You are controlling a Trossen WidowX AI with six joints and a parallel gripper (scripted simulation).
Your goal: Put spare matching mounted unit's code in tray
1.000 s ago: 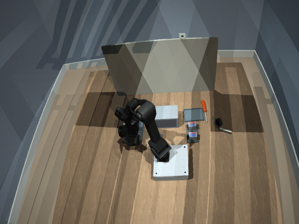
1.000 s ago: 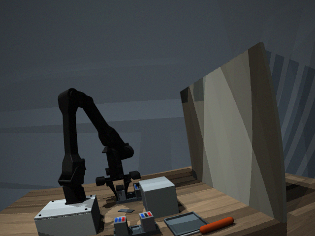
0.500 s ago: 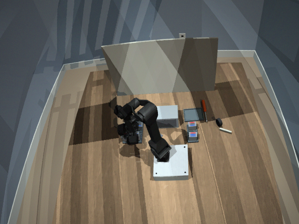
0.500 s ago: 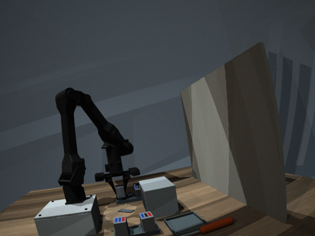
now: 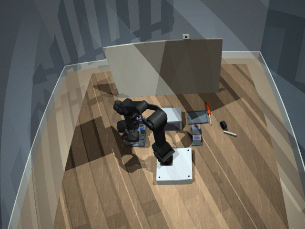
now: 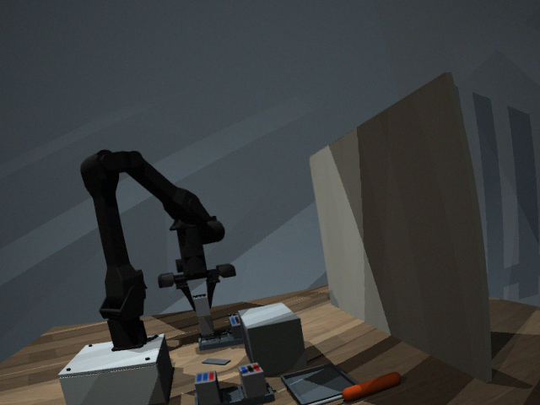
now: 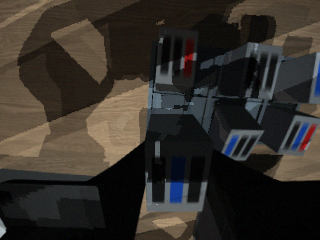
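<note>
Right now the dark tray is 19 cm ahead of my gripper tip, 35 cm to the right of it and 9 cm below it. Also, from my gripper tip: rack 5 cm ahead, 34 cm to the right, 9 cm below; then grey mounted unit 14 cm ahead, 16 cm to the right, 4 cm below; then tall panel 39 cm ahead, 15 cm to the right, 13 cm above.
</note>
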